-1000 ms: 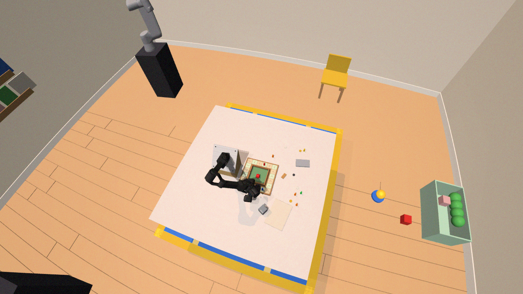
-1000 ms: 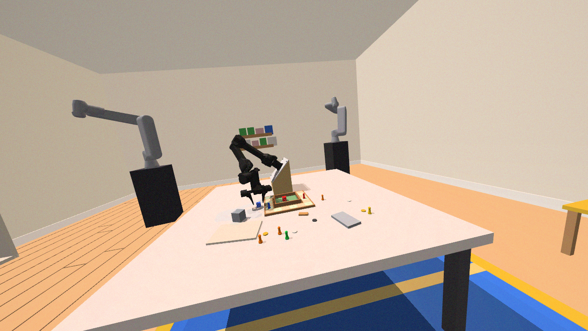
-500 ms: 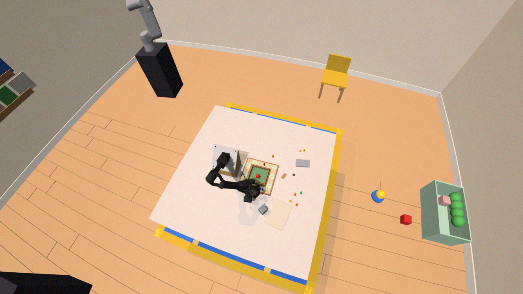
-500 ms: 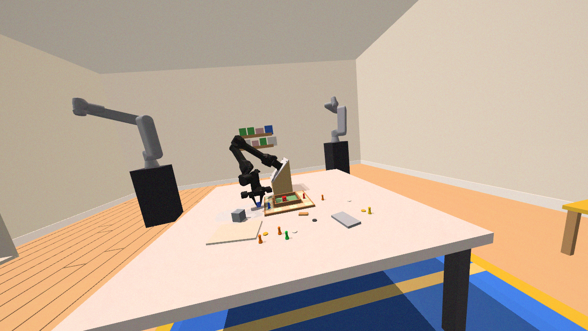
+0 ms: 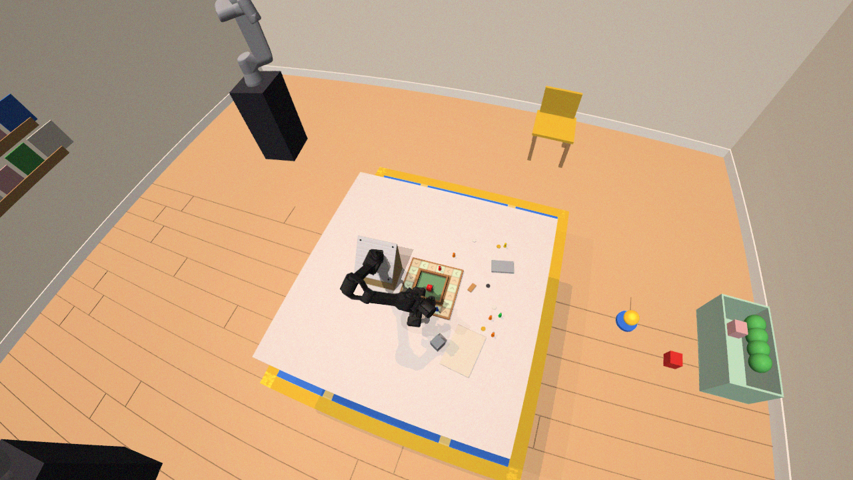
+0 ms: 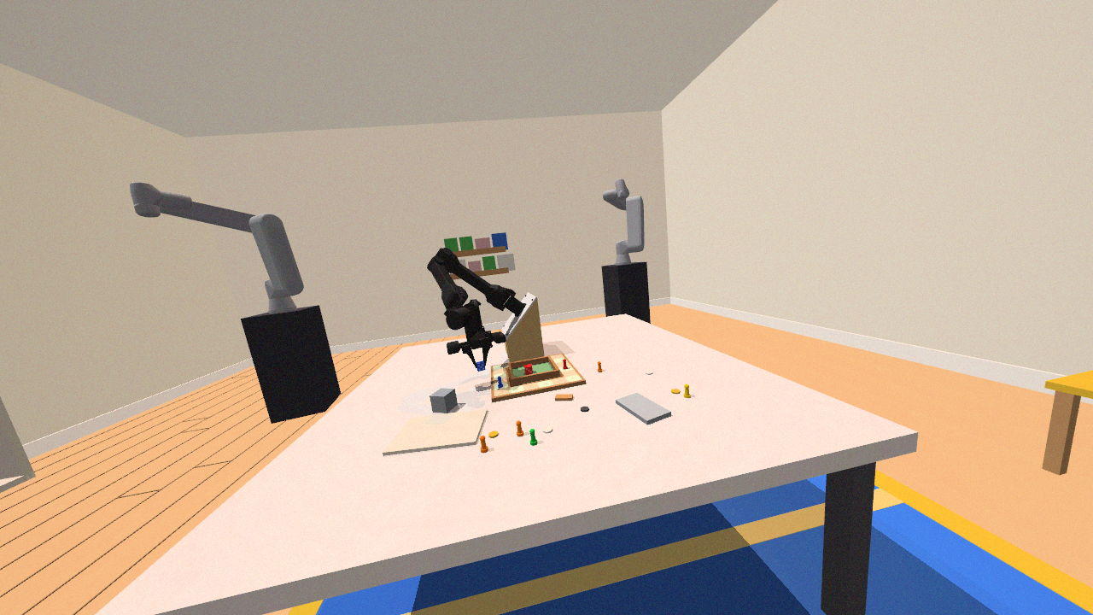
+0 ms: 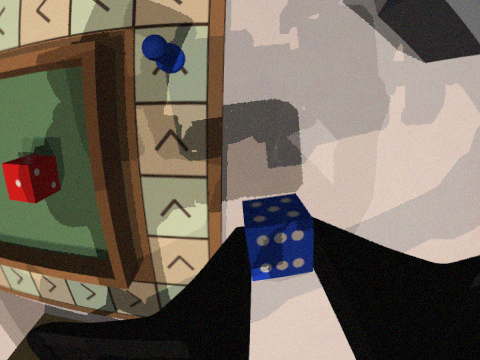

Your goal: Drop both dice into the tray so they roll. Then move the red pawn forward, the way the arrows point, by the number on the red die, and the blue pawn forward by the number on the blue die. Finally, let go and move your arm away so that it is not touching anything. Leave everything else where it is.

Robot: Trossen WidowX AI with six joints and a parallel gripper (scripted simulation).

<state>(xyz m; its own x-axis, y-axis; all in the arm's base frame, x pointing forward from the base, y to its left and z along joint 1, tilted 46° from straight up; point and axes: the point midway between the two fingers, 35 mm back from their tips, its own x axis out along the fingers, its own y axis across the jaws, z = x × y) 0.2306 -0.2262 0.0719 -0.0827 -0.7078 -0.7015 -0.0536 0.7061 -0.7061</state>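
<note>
Right now my gripper tip is 280 mm to the right of the red pawn, 60 mm short of it and 30 mm above it. Round my gripper tip: blue pawn 80 mm ahead, 50 mm to the left, 30 mm below; then green tray 170 mm to the left, 50 mm below, 30 mm ahead; then grey cube 120 mm to the right, 120 mm ahead, 40 mm below.
</note>
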